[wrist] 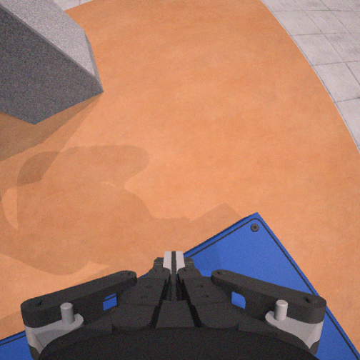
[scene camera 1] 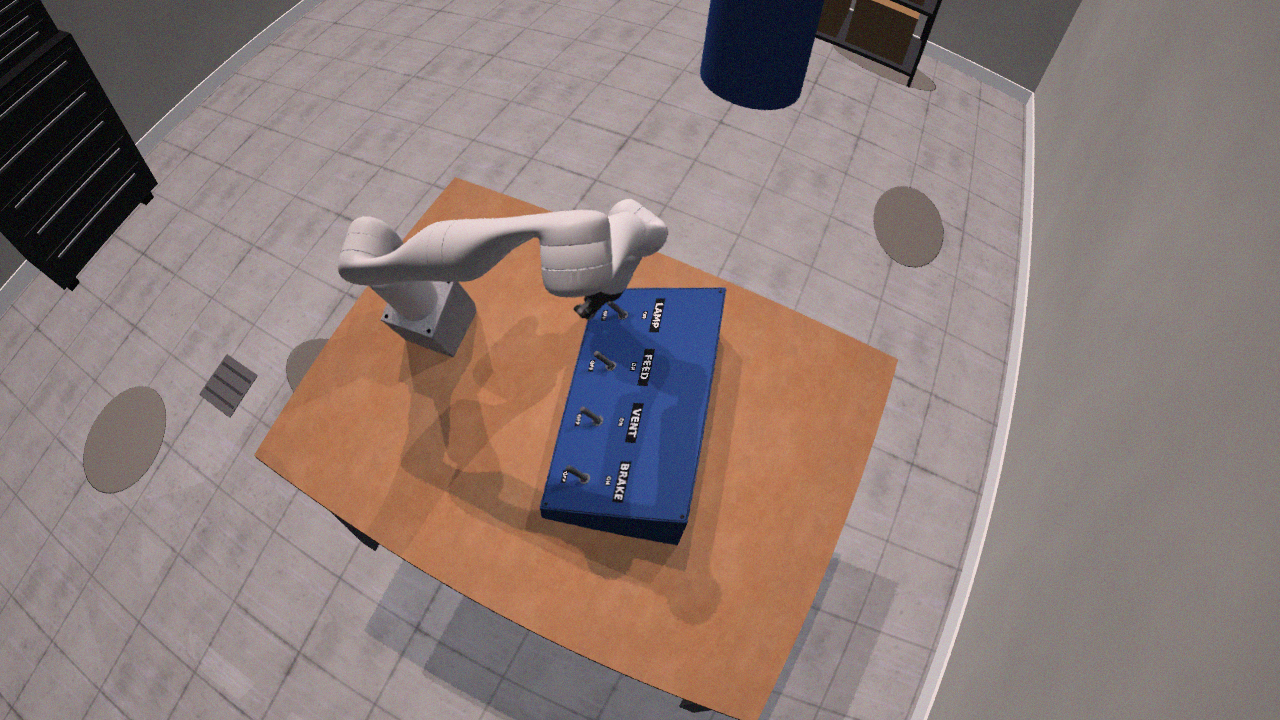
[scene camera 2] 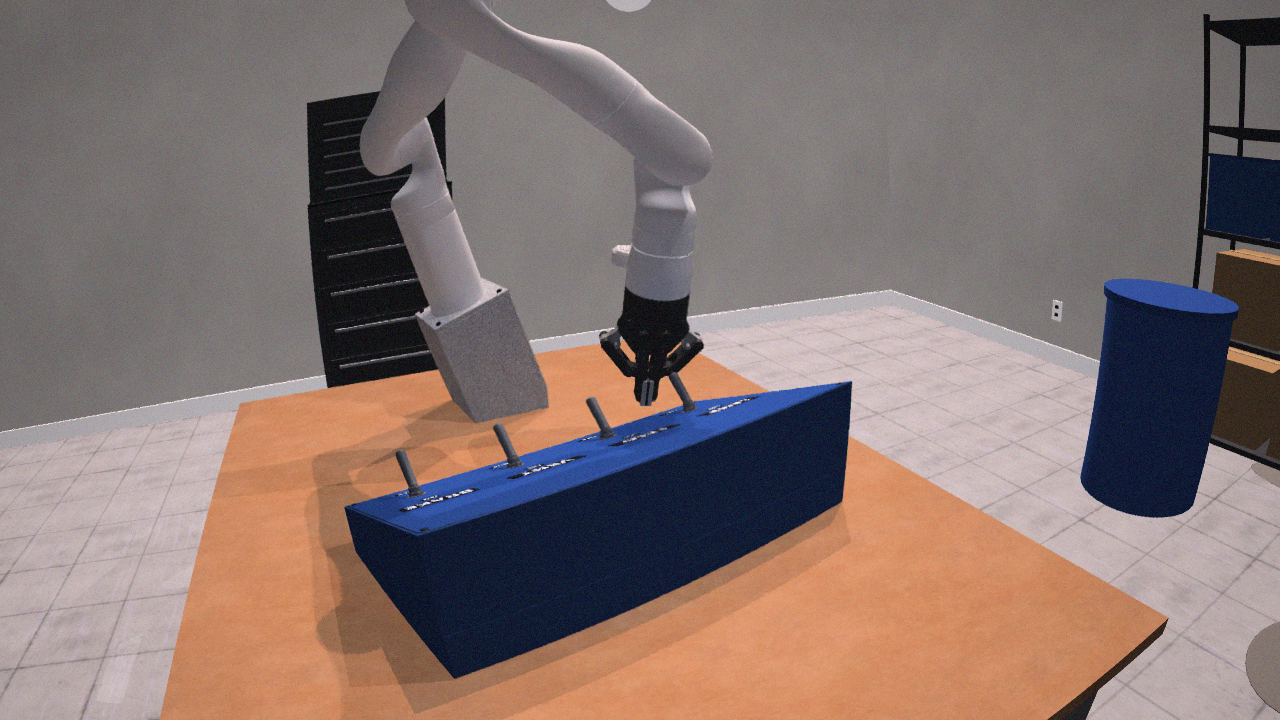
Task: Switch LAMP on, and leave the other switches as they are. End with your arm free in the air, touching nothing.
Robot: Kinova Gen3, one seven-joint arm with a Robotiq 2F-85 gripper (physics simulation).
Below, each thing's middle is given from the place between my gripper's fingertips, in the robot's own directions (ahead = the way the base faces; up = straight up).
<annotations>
The blue switch panel (scene camera 2: 486, 565) lies 200 mm ahead of my hand and 90 mm to the right of it.
</annotations>
